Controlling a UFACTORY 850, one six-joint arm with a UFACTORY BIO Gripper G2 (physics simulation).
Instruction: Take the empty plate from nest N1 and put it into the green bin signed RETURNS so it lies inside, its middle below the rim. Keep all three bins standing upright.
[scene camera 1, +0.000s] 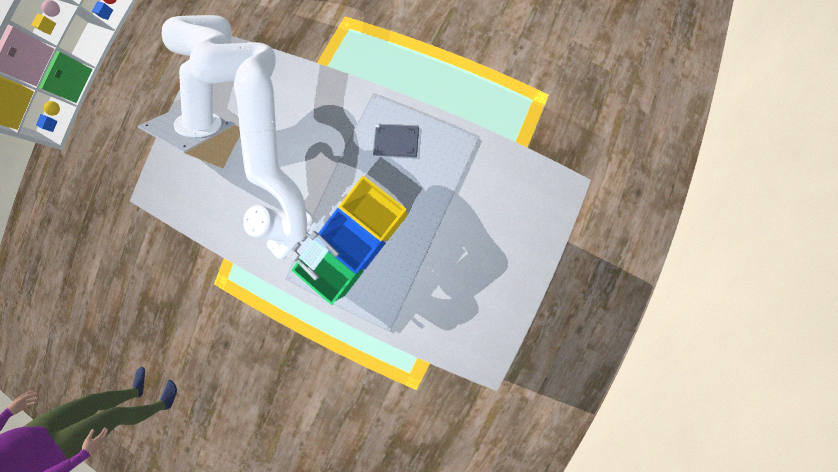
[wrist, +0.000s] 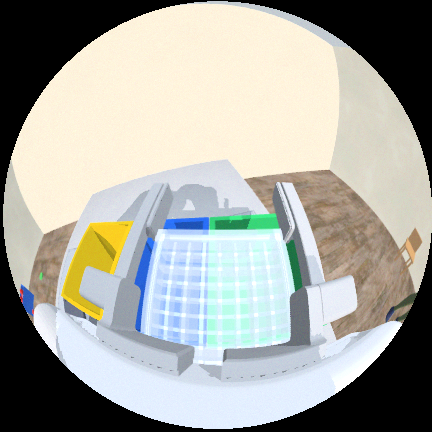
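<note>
My gripper (scene camera 1: 326, 265) (wrist: 222, 207) is shut on the clear gridded plate (scene camera 1: 313, 254) (wrist: 217, 290), its fingers along two opposite sides. In the scene view the plate overlaps the upper left part of the green bin (scene camera 1: 347, 286) (wrist: 270, 222) and the adjoining edge of the blue bin (scene camera 1: 370, 256) (wrist: 144, 265). In the wrist view, blue shows through the plate's left half and green through its right half. The plate appears above the bins; its exact height is unclear. Both bins and the yellow bin (scene camera 1: 394, 225) (wrist: 95, 240) stand upright. No RETURNS sign is readable. The dark nest (scene camera 1: 396, 140) holds no plate.
The three bins stand close together in a row on the perforated board (scene camera 1: 404, 275), with blue in the middle. The grey table (scene camera 1: 539, 222) extends beyond the board. The arm (scene camera 1: 258, 117) reaches in from the upper left. A person (scene camera 1: 76, 416) is at the lower left, away from the table.
</note>
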